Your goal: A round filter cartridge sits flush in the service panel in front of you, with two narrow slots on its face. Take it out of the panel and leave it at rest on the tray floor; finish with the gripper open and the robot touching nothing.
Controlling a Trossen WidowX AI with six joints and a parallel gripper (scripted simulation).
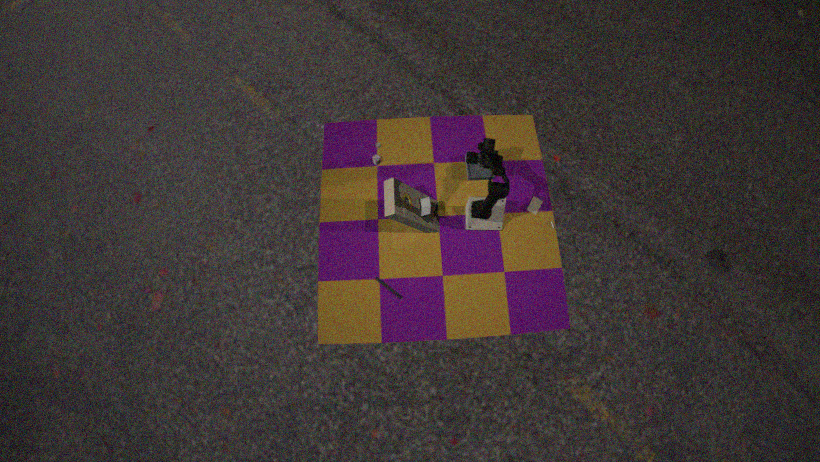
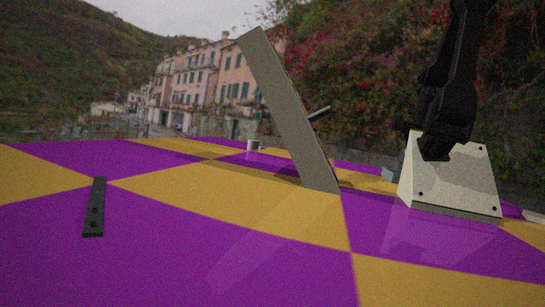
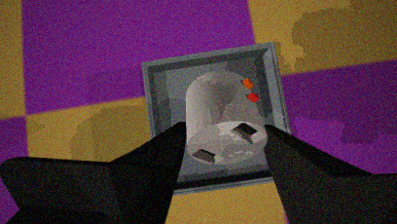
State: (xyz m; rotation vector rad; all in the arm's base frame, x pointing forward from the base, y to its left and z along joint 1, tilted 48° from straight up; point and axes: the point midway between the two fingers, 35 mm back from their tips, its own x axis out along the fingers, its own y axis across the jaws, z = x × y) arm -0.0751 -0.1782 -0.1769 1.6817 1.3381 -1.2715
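Right now the grey square tray is 1 cm to the right of my gripper tip and 11 cm below it. Also, from my gripper tip: small beige block: 27 cm behind, 26 cm to the left, 11 cm below; round filter cartridge: right at my gripper tip; beige service panel: 40 cm ahead, 24 cm to the left, 3 cm above.
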